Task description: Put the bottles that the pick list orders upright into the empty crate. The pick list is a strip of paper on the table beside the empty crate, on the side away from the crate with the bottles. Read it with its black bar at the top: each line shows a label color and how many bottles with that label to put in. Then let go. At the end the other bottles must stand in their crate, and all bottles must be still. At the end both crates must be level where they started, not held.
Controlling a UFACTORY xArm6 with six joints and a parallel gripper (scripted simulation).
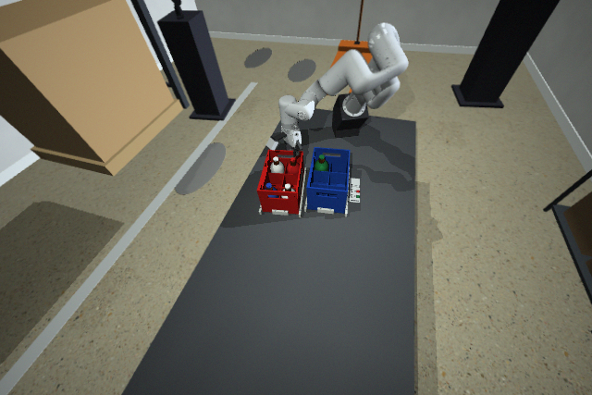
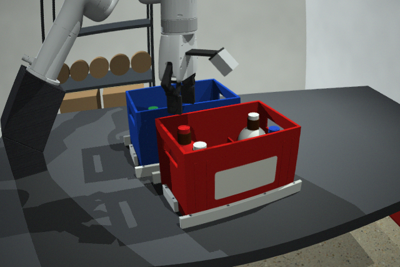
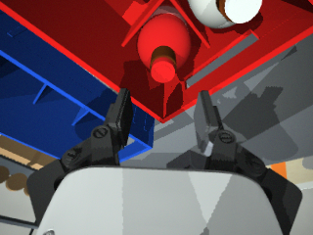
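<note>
Right now my hand is 140 mm above the red-capped bottle. Round my hand: white-capped bottle (180 mm ahead, 140 mm below, 10 mm to the left); green-capped bottle (140 mm to the left, 140 mm below, 30 mm behind); red crate (140 mm below, 90 mm ahead, 40 mm to the right).
</note>
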